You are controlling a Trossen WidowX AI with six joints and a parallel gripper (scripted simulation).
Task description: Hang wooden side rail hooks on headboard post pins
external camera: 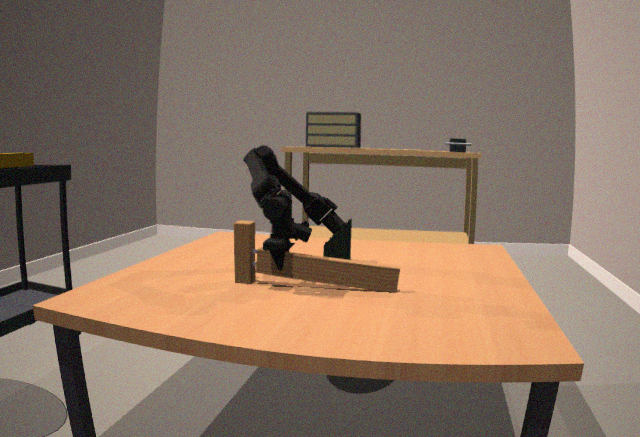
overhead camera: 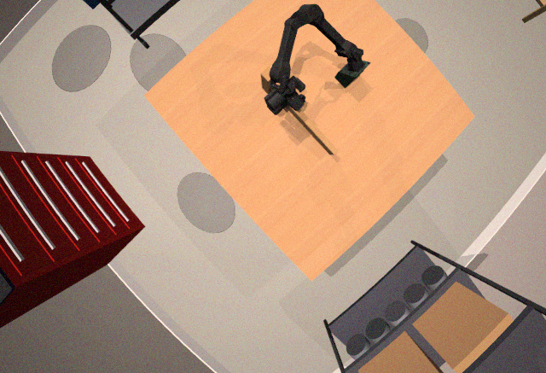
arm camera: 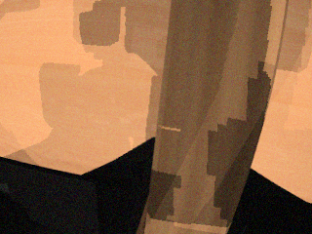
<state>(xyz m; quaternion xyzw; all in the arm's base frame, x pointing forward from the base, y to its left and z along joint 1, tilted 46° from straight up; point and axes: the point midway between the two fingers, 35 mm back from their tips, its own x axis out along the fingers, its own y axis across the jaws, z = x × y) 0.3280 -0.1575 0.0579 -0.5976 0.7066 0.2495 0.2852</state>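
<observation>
Right now the headboard post is 1 cm behind my gripper tip, 11 cm to the right of it and 4 cm above it.
</observation>
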